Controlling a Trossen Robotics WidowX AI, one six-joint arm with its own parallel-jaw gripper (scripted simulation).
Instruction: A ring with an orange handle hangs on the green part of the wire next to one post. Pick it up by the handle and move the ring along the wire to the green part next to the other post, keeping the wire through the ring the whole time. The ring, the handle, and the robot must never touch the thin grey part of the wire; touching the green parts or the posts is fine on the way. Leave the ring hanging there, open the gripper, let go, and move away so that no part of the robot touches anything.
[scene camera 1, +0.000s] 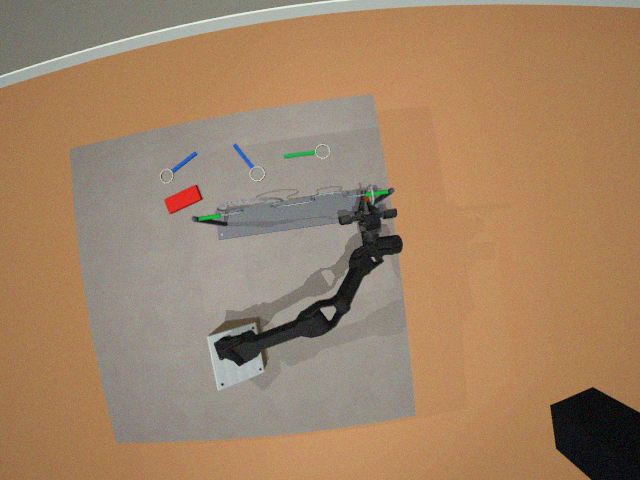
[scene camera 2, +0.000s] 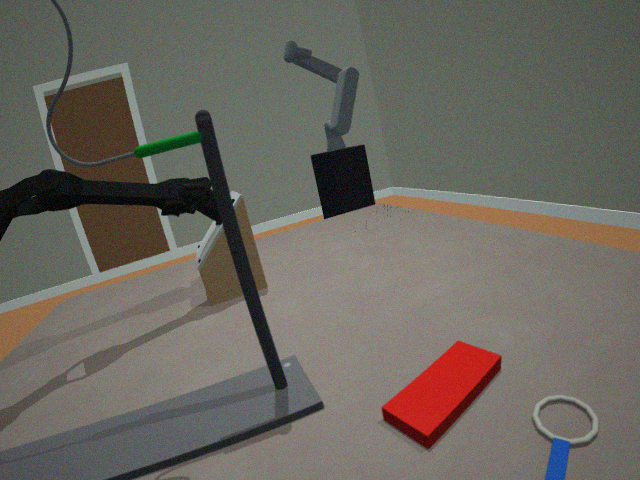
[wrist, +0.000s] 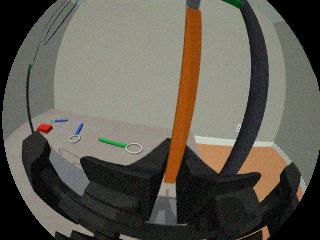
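You can see my gripper (scene camera 1: 363, 190) in that picture, and the wrist view has my gripper (wrist: 173, 143) too. Scene camera 2 is where you'd find a red block (scene camera 2: 425, 409).
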